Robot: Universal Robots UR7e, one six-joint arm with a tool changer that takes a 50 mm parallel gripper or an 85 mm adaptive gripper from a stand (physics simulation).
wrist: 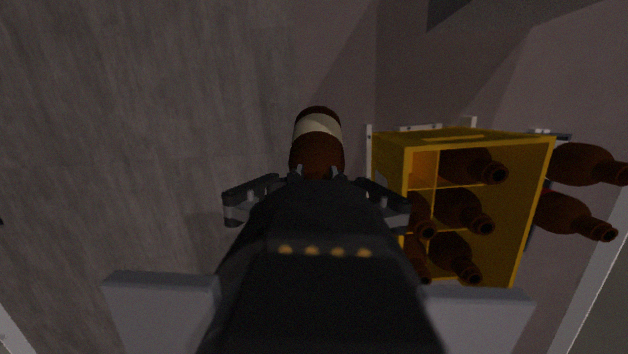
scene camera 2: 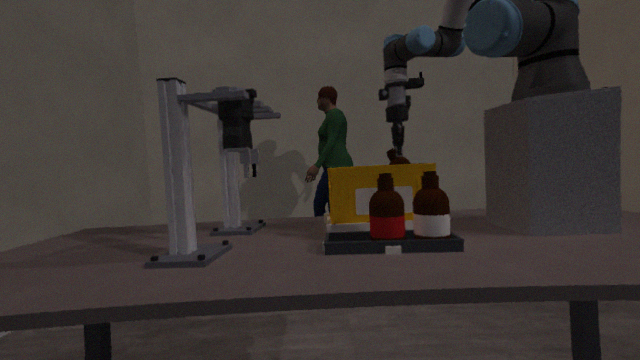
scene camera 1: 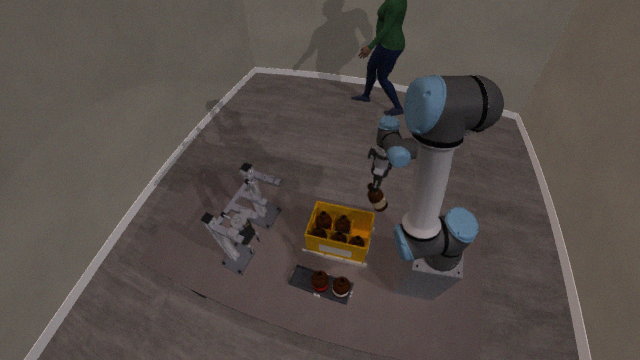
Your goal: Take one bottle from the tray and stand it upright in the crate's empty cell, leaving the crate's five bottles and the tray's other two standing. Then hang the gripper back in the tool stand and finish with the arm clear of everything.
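Where they show: arm's base, origin of its link: [scene camera 2: 548, 98] [scene camera 1: 441, 252].
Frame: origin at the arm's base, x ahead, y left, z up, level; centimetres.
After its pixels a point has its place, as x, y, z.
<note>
My gripper [scene camera 1: 373, 186] [wrist: 317, 172] is shut on the neck of a brown bottle with a cream label [scene camera 1: 378, 200] {27.5, -27.7, -15.2} [scene camera 2: 400, 160] {30.0, -27.8, -13.2} [wrist: 317, 145] {26.9, -30.5, -13.0}. The bottle hangs tilted beyond the crate's far right corner, outside it; in scene camera 2 its lower part is hidden behind the crate. The yellow crate [scene camera 1: 359, 254] {29.8, -1.3, -21.3} [scene camera 2: 345, 195] {50.8, -0.5, -21.6} [wrist: 392, 160] {30.4, -19.7, -18.4} holds five bottles; its far right cell [scene camera 1: 361, 230] {32.0, -18.7, -31.0} [wrist: 422, 167] {34.1, -10.5, -26.8} is empty. On the dark tray [scene camera 1: 302, 277] {51.9, 13.2, -31.4} [scene camera 2: 350, 246] {51.4, 18.6, -30.3} stand a red-label bottle [scene camera 1: 320, 280] {42.1, 15.8, -18.7} [scene camera 2: 386, 210] {43.6, 17.7, -23.4} [wrist: 562, 212] {41.3, 11.6, -20.6} and a white-label bottle [scene camera 1: 341, 286] {33.2, 15.9, -18.2} [scene camera 2: 431, 210] {34.5, 17.6, -23.8} [wrist: 580, 162] {32.4, 11.4, -20.6}.
The tool stand [scene camera 2: 172, 165] {87.6, 16.0, -12.0} is left of the crate, with another gripper [scene camera 2: 236, 122] hanging in it. The arm's grey pedestal [scene camera 1: 430, 287] {-1.9, 8.7, -14.9} [scene camera 2: 555, 160] {4.5, 8.9, -15.0} stands to the right. A person in green [scene camera 1: 392, 35] [scene camera 2: 332, 135] is in the room beyond the table.
</note>
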